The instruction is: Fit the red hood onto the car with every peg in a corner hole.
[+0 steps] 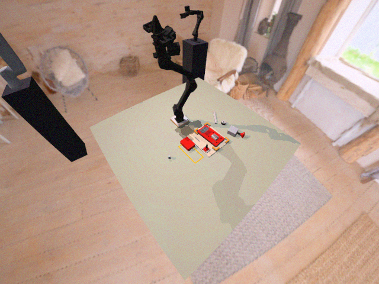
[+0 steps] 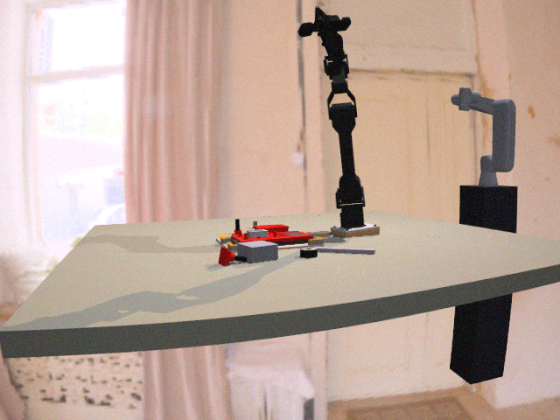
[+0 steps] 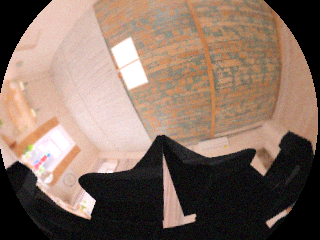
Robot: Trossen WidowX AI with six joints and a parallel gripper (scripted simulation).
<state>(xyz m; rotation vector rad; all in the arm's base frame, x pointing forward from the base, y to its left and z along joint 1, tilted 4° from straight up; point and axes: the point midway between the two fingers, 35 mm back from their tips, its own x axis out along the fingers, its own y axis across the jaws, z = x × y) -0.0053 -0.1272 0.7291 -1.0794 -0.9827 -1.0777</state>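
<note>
Now: the red hood 19 cm ahead of my gripper tip, 7 cm to the left of it and 76 cm below it. The rest, counted from my gripper tip: grey engine block 26 cm ahead, 28 cm to the left, 76 cm below; then grey bit 22 cm ahead, 11 cm to the right, 77 cm below; then grey bar 7 cm ahead, 44 cm to the left, 78 cm below.
</note>
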